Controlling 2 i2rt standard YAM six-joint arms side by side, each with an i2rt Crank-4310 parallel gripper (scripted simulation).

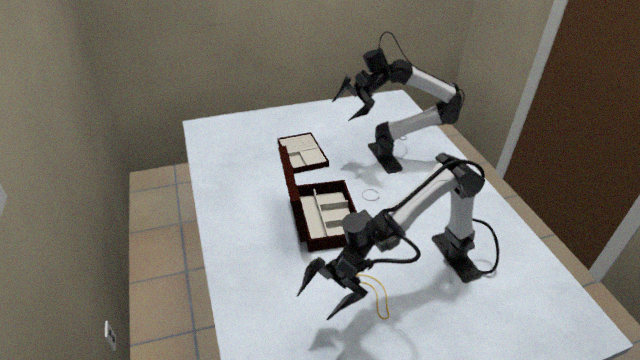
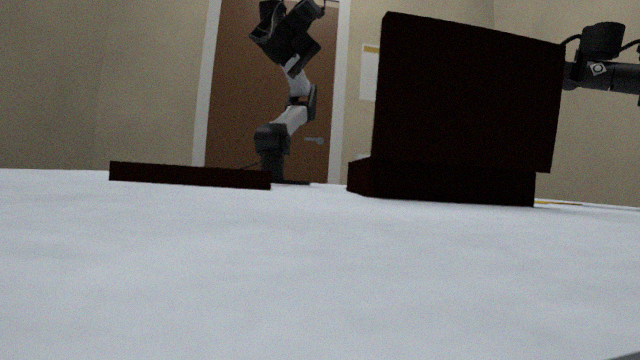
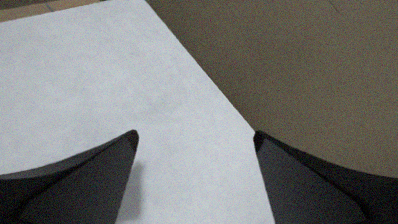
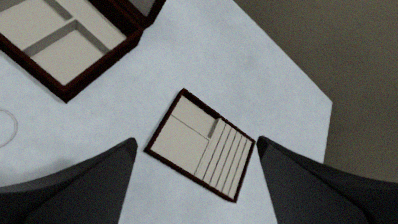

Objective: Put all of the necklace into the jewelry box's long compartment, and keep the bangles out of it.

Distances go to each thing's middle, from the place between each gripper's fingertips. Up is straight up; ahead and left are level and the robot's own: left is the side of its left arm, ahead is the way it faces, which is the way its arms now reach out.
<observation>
Now: the jewelry box (image 2: 452, 93) 17 cm behind my left hand (image 1: 312, 308), 44 cm to the right of it and 8 cm below it. Also, from my left hand: divided tray (image 2: 118, 170) 22 cm behind, 81 cm to the right, 18 cm below.
I see my right gripper (image 2: 284, 57) 110 mm short of the divided tray, 120 mm to the left of it and 250 mm above it. From my right hand the other things lie so: jewelry box (160 mm ahead, 260 mm to the left, 150 mm below).
</observation>
